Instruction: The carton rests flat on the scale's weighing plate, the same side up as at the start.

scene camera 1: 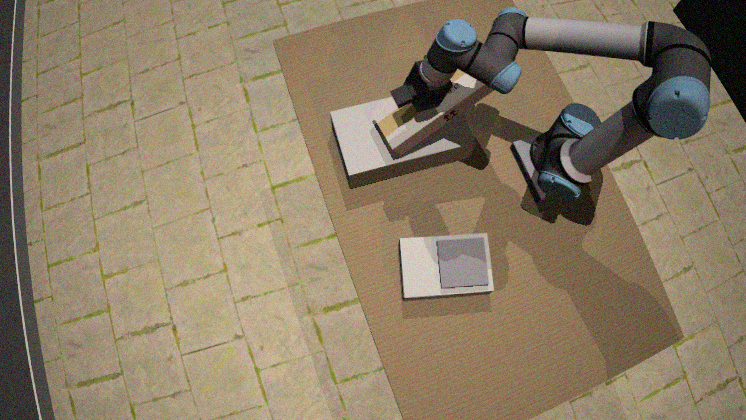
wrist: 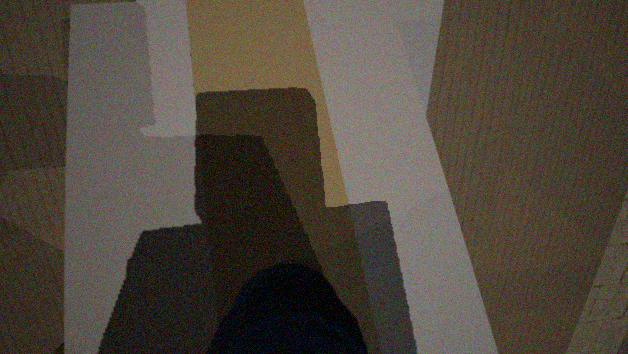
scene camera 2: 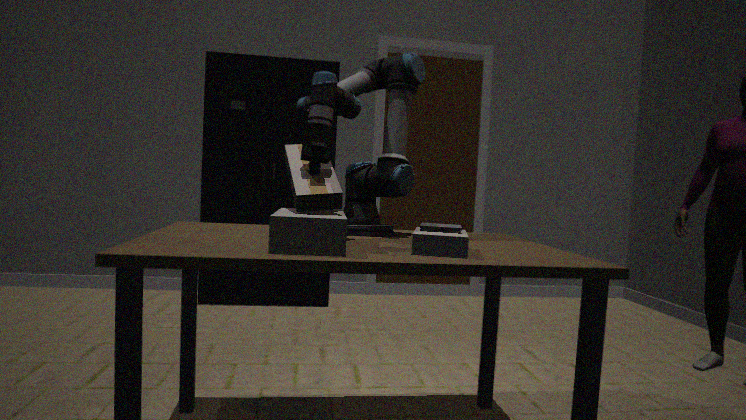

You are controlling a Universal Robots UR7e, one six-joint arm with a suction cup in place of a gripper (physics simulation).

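There's a carton that I can see in scene camera 2 (pixel 322 192), and it shows in scene camera 1 and the wrist view too. On that carton, (wrist: pixel 200 149) and (scene camera 1: pixel 405 122) are the same spot. I can also see a scale, in scene camera 1 (pixel 434 267) and in scene camera 2 (pixel 430 239), but in the wrist view the scale is out of frame.
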